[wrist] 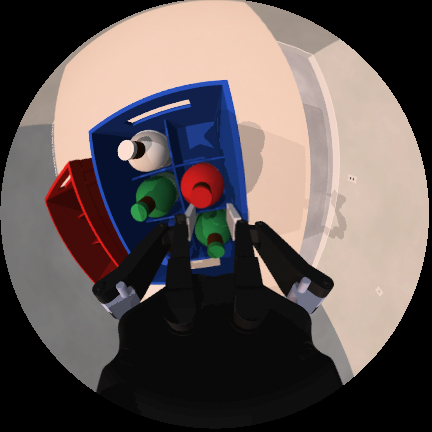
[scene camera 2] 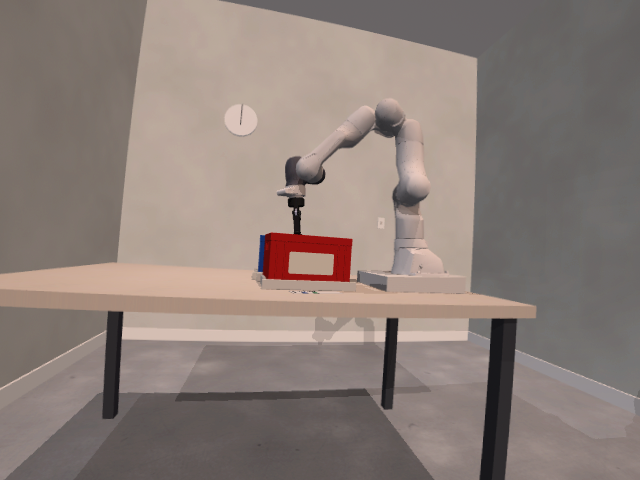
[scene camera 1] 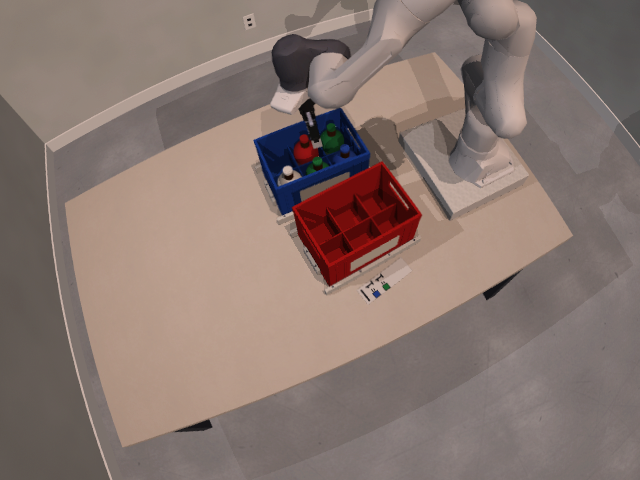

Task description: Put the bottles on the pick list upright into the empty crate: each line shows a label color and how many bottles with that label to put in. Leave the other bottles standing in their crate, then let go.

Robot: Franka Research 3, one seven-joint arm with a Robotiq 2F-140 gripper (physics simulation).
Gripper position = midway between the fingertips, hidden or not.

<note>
I see my gripper [wrist: 210, 211], a green bottle [wrist: 211, 229], a green bottle [wrist: 155, 196], a white bottle [wrist: 147, 150] and a red bottle [wrist: 201, 184].
</note>
